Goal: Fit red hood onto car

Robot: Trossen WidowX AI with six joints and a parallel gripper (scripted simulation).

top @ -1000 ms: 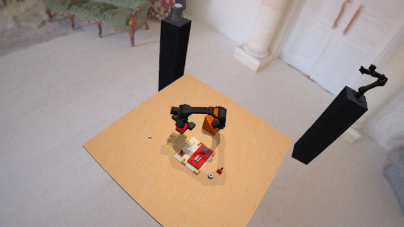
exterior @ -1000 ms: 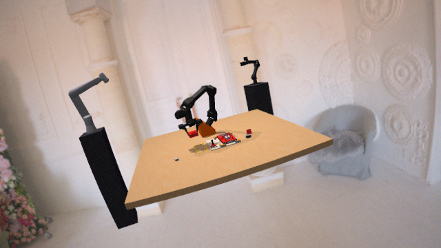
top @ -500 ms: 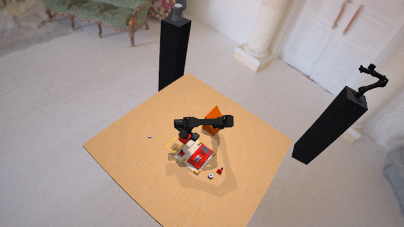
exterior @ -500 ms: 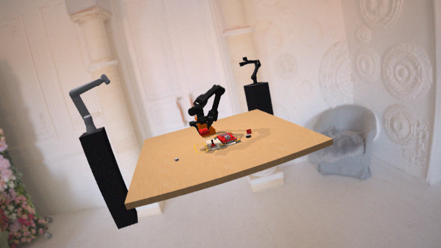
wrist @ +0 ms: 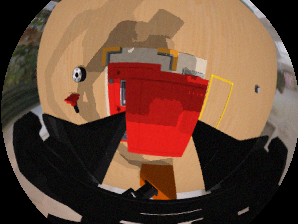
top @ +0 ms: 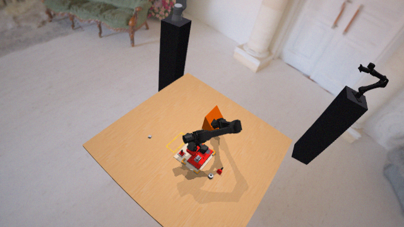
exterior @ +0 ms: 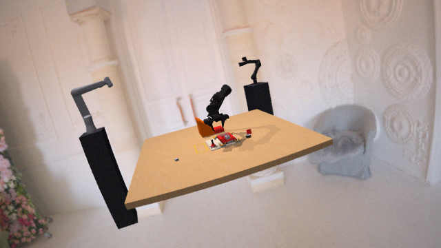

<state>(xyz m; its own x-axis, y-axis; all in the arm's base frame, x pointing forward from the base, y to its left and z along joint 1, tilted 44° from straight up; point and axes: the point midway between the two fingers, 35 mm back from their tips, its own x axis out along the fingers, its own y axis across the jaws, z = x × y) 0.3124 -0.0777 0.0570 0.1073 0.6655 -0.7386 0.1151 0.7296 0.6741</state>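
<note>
The jig lies 10 cm below my gripper tip, 3 cm to the left of it and 1 cm behind it. Also, from my gripper tip: red hood 1 cm above; grey wheel 20 cm to the left, 10 cm below, 7 cm ahead.
</note>
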